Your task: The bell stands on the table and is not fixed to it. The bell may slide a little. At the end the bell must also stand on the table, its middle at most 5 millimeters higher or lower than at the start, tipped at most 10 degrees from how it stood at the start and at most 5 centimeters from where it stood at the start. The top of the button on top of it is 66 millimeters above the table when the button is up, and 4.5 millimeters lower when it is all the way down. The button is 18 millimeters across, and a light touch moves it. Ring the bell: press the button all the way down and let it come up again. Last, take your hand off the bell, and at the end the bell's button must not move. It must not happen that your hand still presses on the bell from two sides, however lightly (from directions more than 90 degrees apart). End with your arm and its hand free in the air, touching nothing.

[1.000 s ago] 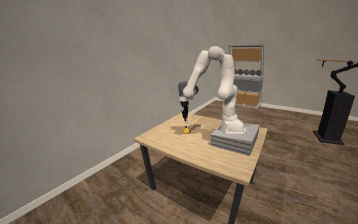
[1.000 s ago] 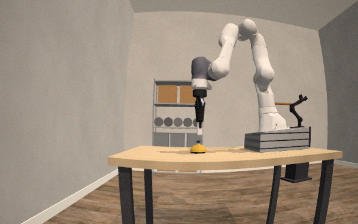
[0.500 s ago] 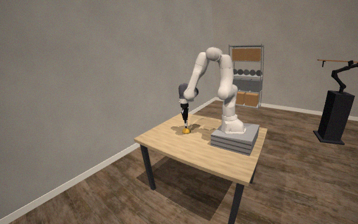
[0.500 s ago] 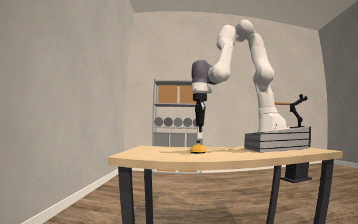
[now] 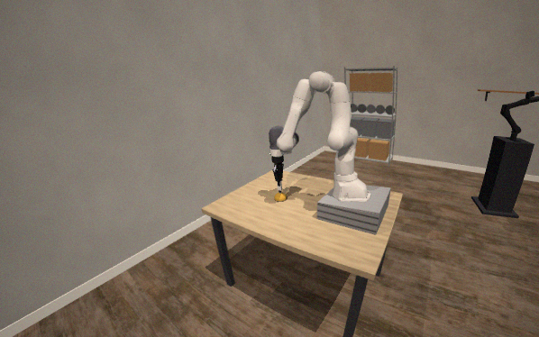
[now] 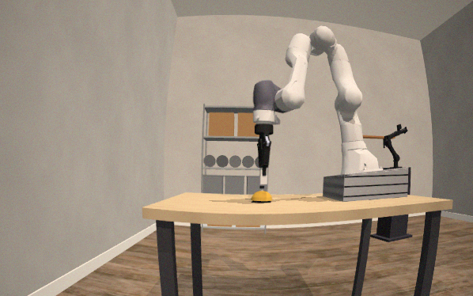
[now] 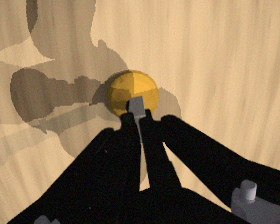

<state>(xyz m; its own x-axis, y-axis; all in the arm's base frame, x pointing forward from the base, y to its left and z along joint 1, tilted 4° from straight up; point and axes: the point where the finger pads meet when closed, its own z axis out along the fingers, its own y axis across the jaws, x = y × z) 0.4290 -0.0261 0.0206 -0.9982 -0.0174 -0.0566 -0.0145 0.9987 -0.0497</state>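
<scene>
Now: the button 10 mm to the right of my hand and 50 mm below it. Also, from my hand: yellow dome bell: 10 mm to the right, 70 mm below.
</scene>
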